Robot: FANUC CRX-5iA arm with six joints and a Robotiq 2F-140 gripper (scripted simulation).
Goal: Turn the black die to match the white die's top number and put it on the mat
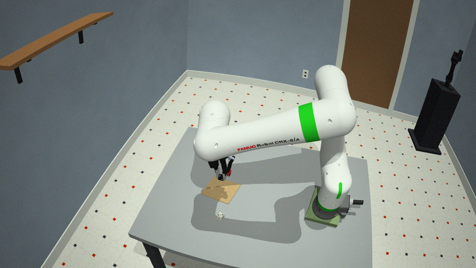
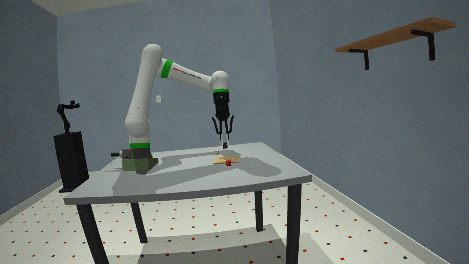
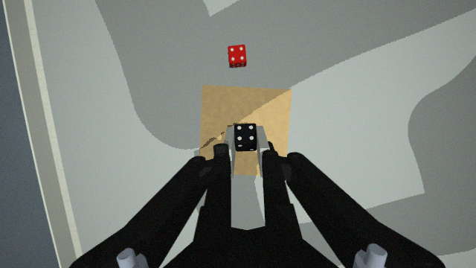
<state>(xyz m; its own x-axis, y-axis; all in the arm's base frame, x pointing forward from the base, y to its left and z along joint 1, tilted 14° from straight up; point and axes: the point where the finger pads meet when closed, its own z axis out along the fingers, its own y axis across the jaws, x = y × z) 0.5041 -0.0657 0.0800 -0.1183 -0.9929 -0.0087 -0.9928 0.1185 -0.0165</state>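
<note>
The black die is 3 cm below my hand and 1 cm to the right of it. Round my hand: white die (17 cm to the left, 10 cm below, 4 cm behind); then tan mat (11 cm below, 1 cm to the right); then red die (12 cm to the right, 10 cm below, 1 cm behind).
</note>
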